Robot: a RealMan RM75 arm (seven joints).
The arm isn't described. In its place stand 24 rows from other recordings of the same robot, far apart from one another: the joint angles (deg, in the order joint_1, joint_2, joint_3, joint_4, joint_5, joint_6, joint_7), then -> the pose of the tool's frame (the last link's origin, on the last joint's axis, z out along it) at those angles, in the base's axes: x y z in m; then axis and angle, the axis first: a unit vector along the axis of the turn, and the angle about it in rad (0 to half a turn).
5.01 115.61 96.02 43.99 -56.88 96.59 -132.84 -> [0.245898 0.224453 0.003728 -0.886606 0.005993 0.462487 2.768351]
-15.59 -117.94 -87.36 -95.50 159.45 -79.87 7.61 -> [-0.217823 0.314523 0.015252 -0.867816 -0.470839 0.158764 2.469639]
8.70 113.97 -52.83 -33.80 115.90 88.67 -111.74 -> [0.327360 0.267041 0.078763 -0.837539 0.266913 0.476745 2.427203]
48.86 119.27 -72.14 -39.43 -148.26 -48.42 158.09 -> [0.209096 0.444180 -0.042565 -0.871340 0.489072 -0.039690 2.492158]
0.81 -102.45 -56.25 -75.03 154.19 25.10 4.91 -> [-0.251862 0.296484 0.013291 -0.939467 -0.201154 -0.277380 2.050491]
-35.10 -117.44 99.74 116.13 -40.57 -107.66 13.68 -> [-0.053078 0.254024 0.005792 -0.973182 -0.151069 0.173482 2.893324]
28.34 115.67 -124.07 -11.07 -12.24 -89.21 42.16 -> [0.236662 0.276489 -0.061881 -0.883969 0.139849 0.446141 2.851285]
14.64 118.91 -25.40 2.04 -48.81 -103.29 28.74 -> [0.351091 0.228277 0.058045 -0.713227 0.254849 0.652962 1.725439]
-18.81 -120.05 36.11 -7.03 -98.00 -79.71 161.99 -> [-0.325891 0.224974 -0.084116 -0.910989 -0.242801 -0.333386 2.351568]
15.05 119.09 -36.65 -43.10 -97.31 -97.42 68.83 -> [0.301299 0.271322 0.050564 -0.915516 0.182961 0.358267 2.639186]
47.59 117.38 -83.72 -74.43 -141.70 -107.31 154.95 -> [0.116834 0.336360 -0.008041 -0.915633 0.309421 -0.256660 3.056049]
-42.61 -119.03 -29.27 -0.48 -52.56 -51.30 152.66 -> [-0.274813 0.405608 -0.044922 -0.906147 -0.298911 -0.299248 2.141668]
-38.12 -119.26 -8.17 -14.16 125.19 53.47 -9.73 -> [-0.244524 0.335597 -0.123380 -0.965712 -0.110781 -0.234793 2.427340]
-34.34 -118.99 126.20 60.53 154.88 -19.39 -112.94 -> [-0.057406 0.368798 -0.099985 -0.881484 0.462237 -0.096558 2.109886]
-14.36 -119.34 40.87 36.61 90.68 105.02 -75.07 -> [-0.284793 0.250130 0.034345 -0.863796 -0.231225 -0.447652 2.828107]
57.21 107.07 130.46 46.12 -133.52 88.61 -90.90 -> [0.130871 0.447893 0.077850 -0.999643 -0.020148 -0.017545 2.871004]
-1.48 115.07 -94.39 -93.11 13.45 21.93 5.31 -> [0.254603 0.337476 0.082514 -0.871536 0.459424 0.171333 1.891256]
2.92 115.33 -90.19 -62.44 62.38 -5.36 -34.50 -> [0.362220 0.335083 0.073217 -0.787333 0.576731 0.217919 1.735359]
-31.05 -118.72 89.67 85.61 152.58 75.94 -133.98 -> [-0.152106 0.366042 -0.006160 -0.977890 -0.103548 0.181683 2.634612]
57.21 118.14 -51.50 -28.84 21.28 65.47 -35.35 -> [0.217266 0.425443 -0.039537 -0.866101 0.483220 -0.127935 2.742368]
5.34 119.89 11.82 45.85 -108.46 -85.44 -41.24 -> [0.231243 0.194669 -0.085212 -0.912337 0.132439 0.387430 1.726614]
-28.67 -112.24 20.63 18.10 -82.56 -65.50 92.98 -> [-0.356439 0.360666 0.060823 -0.747863 -0.526568 -0.404261 2.381189]
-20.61 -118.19 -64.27 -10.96 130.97 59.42 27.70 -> [-0.382806 0.316016 0.018678 -0.977661 -0.202642 -0.055817 1.491760]
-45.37 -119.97 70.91 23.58 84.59 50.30 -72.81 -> [-0.186725 0.415876 -0.076913 -0.962874 -0.184347 -0.197206 2.661984]
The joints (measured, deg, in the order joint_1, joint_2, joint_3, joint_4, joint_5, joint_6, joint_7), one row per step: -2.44 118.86 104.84 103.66 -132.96 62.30 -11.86; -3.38 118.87 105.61 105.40 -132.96 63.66 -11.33; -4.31 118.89 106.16 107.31 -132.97 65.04 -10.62; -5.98 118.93 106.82 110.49 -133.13 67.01 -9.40; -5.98 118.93 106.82 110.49 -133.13 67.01 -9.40; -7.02 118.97 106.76 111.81 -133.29 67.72 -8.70; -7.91 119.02 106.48 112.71 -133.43 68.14 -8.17; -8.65 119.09 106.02 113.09 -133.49 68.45 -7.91; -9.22 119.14 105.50 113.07 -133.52 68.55 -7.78; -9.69 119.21 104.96 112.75 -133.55 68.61 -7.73; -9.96 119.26 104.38 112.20 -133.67 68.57 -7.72
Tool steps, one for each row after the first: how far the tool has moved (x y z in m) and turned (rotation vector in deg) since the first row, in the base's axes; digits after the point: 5 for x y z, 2 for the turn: -0.00028 -0.00541 0.00542 0.27 -0.06 -0.56; -0.00195 -0.01088 0.01008 0.45 -0.07 -1.00; -0.00472 -0.02020 0.01710 0.84 -0.27 -1.74; -0.00472 -0.02020 0.01710 0.84 -0.27 -1.74; -0.00503 -0.02539 0.01860 0.87 -0.27 -2.38; -0.00505 -0.02955 0.01858 0.76 -0.22 -2.90; -0.00432 -0.03302 0.01664 0.31 -0.08 -3.39; -0.00296 -0.03556 0.01394 -0.20 0.10 -3.85; -0.00092 -0.03775 0.01046 -0.84 0.34 -4.39; 0.00128 -0.03909 0.00658 -1.52 0.53 -4.89
